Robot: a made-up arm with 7 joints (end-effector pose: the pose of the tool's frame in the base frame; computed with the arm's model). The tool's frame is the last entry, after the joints. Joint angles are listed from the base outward.
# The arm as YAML. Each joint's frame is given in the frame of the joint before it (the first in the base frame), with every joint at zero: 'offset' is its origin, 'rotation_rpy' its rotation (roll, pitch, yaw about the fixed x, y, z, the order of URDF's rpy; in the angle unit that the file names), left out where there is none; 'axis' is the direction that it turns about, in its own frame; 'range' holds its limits. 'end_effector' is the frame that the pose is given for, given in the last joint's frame.
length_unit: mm
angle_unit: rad
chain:
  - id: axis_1
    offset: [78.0, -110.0, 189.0]
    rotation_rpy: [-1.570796, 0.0, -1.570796]
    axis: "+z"
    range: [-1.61, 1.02]
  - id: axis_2
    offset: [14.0, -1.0, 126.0]
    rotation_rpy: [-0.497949, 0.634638, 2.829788]
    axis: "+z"
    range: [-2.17, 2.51]
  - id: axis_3
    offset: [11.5, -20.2, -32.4]
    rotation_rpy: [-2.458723, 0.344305, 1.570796]
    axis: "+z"
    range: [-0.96, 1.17]
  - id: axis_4
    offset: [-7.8, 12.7, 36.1]
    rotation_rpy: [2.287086, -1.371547, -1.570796]
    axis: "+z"
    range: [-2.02, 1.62]
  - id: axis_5
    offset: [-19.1, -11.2, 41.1]
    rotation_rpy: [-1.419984, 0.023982, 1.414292]
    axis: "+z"
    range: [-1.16, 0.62]
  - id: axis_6
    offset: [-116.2, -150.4, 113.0]
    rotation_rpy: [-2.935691, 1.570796, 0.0]
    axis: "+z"
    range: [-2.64, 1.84]
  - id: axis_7
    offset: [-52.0, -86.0, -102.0]
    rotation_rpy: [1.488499, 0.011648, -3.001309]
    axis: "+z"
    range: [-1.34, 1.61]
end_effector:
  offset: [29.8, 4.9, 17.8]
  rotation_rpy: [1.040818, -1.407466, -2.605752]
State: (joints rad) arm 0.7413 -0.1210 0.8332 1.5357 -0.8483 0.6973 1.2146
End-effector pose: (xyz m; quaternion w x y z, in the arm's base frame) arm 0.1642 -0.2758 0.1862 0.0711 0.6565 -0.7125 0.2373
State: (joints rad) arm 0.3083 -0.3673 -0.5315 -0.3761 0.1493 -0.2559 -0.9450
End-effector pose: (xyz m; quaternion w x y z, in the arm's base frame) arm 0.2765 0.0613 -0.0119 0.8019 -0.5886 0.1024 -0.0080
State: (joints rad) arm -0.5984 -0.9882 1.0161 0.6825 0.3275 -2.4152 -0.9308
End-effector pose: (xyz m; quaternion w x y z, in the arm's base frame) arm 0.3116 0.1097 0.3224 0.5553 0.1041 -0.1772 -0.8059
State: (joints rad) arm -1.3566 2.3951 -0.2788 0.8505 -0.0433 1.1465 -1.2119
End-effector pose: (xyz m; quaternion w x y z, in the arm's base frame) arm 0.2018 -0.0234 0.1134 0.9011 0.3056 0.3057 -0.0349
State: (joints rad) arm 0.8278 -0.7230 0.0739 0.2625 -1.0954 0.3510 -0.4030
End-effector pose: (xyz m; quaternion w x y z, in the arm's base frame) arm 0.2873 -0.0570 0.2900 0.6920 -0.1255 -0.6336 -0.3223
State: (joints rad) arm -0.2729 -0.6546 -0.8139 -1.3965 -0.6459 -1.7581 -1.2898
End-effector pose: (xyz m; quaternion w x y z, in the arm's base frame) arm 0.3123 -0.1510 -0.1453 0.2496 -0.7285 -0.4425 -0.4596
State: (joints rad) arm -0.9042 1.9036 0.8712 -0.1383 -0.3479 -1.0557 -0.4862
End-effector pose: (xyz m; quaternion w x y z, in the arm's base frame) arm 0.4499 -0.0016 0.1287 0.7175 -0.1950 0.2230 -0.6305
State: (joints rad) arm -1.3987 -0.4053 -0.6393 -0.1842 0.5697 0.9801 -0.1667
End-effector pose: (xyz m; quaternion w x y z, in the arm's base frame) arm 0.2222 -0.2549 0.1350 0.5853 -0.5391 0.6043 0.0409
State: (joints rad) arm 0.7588 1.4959 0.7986 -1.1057 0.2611 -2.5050 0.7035
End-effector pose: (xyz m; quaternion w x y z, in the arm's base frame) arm 0.4126 0.0995 0.1724 0.4291 0.1351 0.0651 -0.8907
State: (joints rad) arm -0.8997 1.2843 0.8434 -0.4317 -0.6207 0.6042 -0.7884
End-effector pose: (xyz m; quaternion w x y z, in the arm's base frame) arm 0.2867 -0.0280 0.1110 0.6934 -0.6162 -0.3259 0.1824
